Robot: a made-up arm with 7 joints. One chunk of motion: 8 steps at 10 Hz.
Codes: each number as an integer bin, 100 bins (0 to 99) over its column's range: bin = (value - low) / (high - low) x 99, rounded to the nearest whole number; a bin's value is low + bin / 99 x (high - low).
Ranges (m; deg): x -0.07..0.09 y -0.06..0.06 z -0.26..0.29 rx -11..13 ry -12..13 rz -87..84
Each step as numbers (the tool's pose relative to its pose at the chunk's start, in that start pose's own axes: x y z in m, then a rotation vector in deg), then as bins.
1 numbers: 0.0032 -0.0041 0.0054 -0.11 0.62 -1.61
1 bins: 45 46 48 45 50 49
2 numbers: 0.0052 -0.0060 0.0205 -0.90 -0.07 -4.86
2 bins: 47 45 50 42 47 48
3 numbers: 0.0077 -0.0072 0.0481 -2.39 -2.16 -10.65
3 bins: 48 44 55 36 39 44
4 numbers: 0.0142 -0.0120 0.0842 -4.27 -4.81 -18.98
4 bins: 52 40 62 28 28 39
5 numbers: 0.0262 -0.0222 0.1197 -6.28 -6.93 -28.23
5 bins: 60 31 68 19 20 34
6 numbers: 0.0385 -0.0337 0.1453 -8.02 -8.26 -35.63
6 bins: 67 22 73 12 15 30
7 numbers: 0.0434 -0.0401 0.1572 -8.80 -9.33 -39.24
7 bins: 70 16 75 9 11 28
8 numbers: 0.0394 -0.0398 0.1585 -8.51 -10.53 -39.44
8 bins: 68 17 75 10 6 28
